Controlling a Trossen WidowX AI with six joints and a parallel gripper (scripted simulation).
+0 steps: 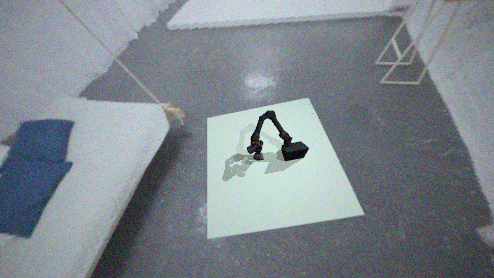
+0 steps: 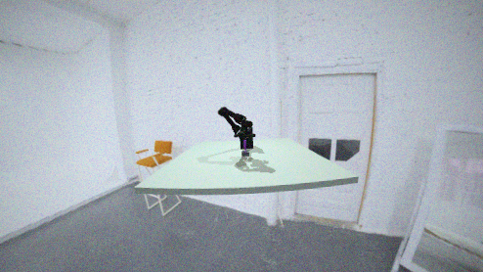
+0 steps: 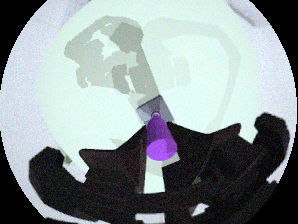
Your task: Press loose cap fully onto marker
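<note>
Now: the purple cap 2 cm above my gripper tip. The rest, counted from my gripper tip: holder block (1 cm behind, 8 cm below).
</note>
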